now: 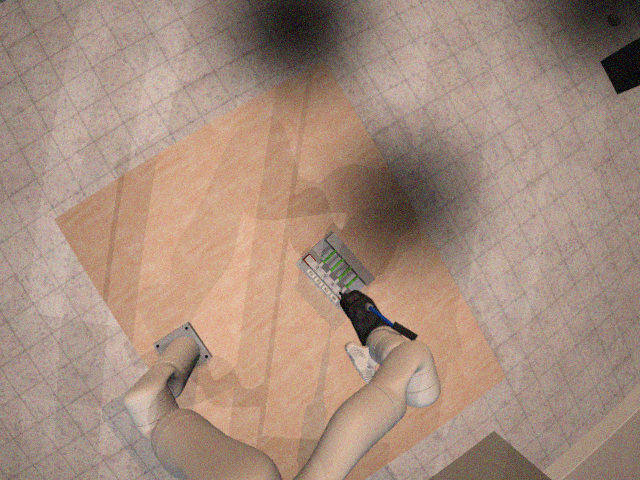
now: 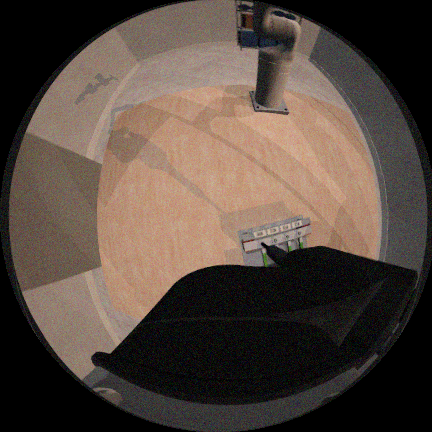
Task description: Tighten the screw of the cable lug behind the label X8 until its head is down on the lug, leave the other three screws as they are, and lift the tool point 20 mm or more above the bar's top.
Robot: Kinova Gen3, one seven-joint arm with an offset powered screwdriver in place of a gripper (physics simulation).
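Places are measured from the arm's base along level axes (x back, y right, z up), in centimetres.
Pixels of known places: hand, its tool point: (image 1: pixel 340 292) (image 2: pixel 261 243); arm's base, origin of its link: (image 1: pixel 184 352) (image 2: pixel 267 99).
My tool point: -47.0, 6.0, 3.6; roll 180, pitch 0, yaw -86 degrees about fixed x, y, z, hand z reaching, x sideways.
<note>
Ahead of a thing's pixels: the offset from my tool point to its middle, as dx, dy, dz. "*": to the spot under its first point. Level surfaces: height alone.
The bar (image 1: pixel 313 261) (image 2: pixel 254 244) lies on a grey base, with a row of four small labels beside it. The label nearest the tool {* +2.4, +0.6, -0.5} (image 1: pixel 333 298) (image 2: pixel 259 233) is an end one; its lettering is too blurred to read, so I cannot tell which label is X8. Green cable sleeves {* -2.7, -7.4, +0.2} (image 1: pixel 336 265) (image 2: pixel 265 257) run from the lugs. My black screwdriver's tip {* +0.3, -0.3, +3.7} (image 1: pixel 341 294) (image 2: pixel 263 244) is at the lug position behind that end label. The tip hides the screw there; tip contact and screw height cannot be told. Other screw heads {+0.8, -3.1, -0.4} (image 2: pixel 275 240) {+1.6, -6.2, -0.5} (image 2: pixel 287 237) show along the bar.
A second arm's base plate (image 1: pixel 205 352) (image 2: pixel 270 109) stands on the wooden surface {dz -4.7} (image 1: pixel 206 232) (image 2: pixel 165 210). A whitish object (image 1: pixel 360 360) lies partly under my arm. A grey raised strip {* -7.4, -7.0, +0.1} (image 1: pixel 351 258) runs behind the cable sleeves.
</note>
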